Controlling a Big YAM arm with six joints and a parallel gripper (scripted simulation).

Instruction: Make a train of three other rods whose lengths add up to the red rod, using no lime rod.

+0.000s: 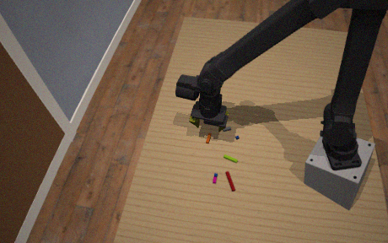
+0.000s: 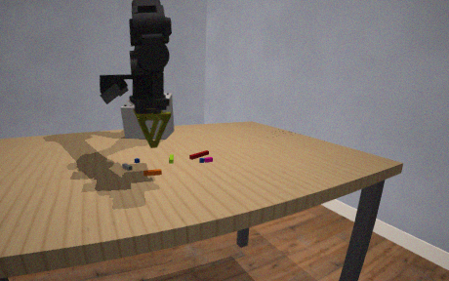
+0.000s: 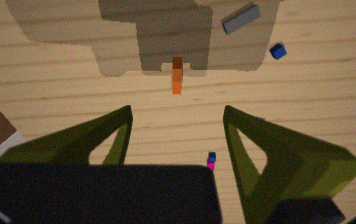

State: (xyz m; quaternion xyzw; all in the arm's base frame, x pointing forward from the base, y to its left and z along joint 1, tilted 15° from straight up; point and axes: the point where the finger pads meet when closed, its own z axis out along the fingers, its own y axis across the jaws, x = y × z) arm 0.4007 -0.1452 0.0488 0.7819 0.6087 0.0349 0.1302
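My hand is 8 cm above the orange rod. Also, from my hand: magenta rod 16 cm to the left, 8 cm below, 1 cm behind; then lime rod 9 cm to the left, 8 cm below, 7 cm behind; then grey rod 8 cm below, 7 cm behind, 4 cm to the right.
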